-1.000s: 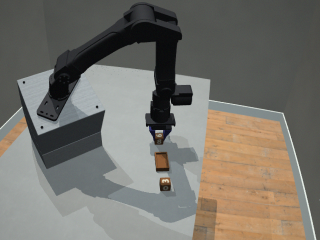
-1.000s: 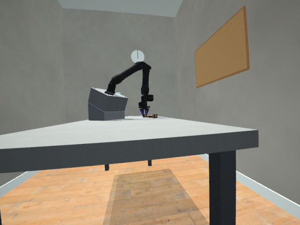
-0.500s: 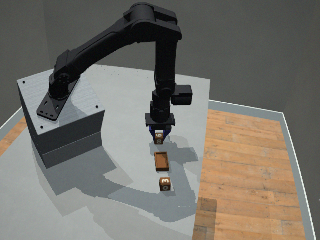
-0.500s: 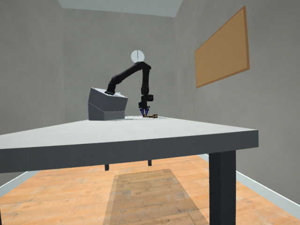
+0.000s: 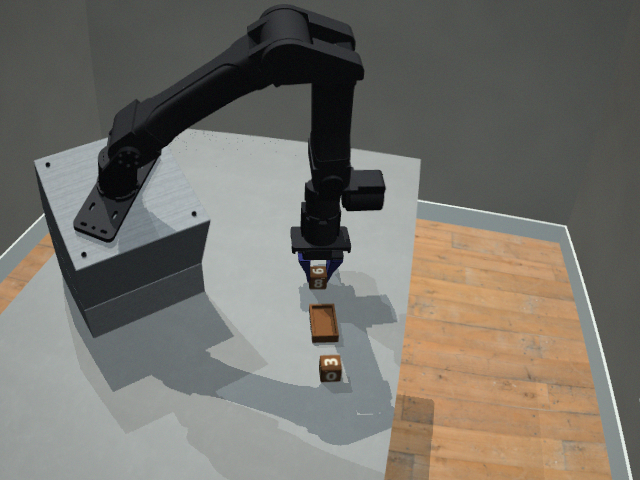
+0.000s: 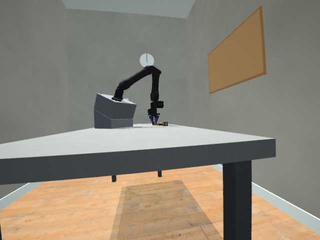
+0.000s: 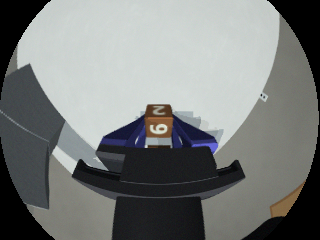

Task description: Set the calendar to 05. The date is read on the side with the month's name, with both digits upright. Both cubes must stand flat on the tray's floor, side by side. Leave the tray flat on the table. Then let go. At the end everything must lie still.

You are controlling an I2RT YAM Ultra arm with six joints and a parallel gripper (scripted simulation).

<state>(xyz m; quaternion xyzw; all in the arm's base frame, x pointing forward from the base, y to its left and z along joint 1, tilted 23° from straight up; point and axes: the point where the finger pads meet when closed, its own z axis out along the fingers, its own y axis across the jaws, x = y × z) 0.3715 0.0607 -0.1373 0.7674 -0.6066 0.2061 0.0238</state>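
The brown wooden cube lies 220 mm to the right of my hand and 40 mm ahead of it. Round my hand: brown tray (110 mm to the right, 20 mm ahead, 10 mm below).
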